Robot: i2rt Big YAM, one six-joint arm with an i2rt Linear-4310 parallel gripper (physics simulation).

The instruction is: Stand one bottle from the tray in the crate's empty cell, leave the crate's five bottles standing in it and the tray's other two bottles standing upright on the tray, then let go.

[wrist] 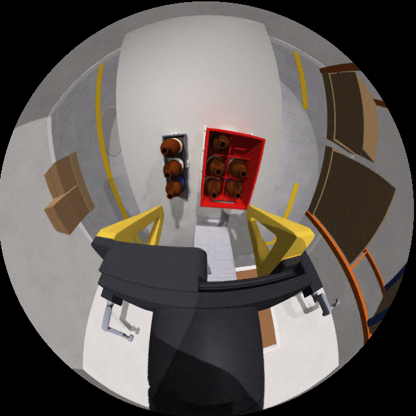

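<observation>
The red crate (204,170) stands right of the view's centre. It holds five upright brown bottles, one of them (216,165) in the middle of its left column; its upper right cell (241,150) is empty. Left of the crate, the dark tray (175,135) carries three upright brown bottles in a row: an upper one (171,147) with a cream label, a middle one (173,168) with a whitish label and a lower one (174,188) with a blue label. My gripper (204,209), with yellow fingers, is open and empty, apart from the tray and crate.
A light grey block (215,250) lies below the crate, between and behind the fingers. Cardboard boxes (67,200) stand on the floor at far left. Large brown boxes (352,200) on an orange-framed rack are at right. Grey hook-like parts (116,327) show at lower left and right.
</observation>
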